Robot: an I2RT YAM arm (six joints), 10 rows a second.
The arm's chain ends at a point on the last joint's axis. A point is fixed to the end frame.
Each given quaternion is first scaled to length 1.
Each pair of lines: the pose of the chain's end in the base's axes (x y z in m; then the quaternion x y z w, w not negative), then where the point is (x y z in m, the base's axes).
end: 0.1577 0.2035 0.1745 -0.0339 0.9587 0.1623 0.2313
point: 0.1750 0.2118 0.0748
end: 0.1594 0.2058 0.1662 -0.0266 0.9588 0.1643 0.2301
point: 0.1763 0.2146 0.0665
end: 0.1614 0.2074 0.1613 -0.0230 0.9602 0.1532 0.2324
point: 0.1787 0.2140 0.0615
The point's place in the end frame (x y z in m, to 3 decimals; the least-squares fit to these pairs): 0.030 -0.024 0.094
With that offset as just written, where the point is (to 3 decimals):
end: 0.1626 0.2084 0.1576 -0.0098 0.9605 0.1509 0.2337
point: 0.180 0.215 0.058
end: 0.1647 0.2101 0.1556 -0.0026 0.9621 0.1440 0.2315
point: 0.181 0.215 0.056
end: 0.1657 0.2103 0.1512 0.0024 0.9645 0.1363 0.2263
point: 0.181 0.214 0.051
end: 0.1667 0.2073 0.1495 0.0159 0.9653 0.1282 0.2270
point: 0.182 0.209 0.049
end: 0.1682 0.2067 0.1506 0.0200 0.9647 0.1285 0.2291
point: 0.184 0.209 0.050
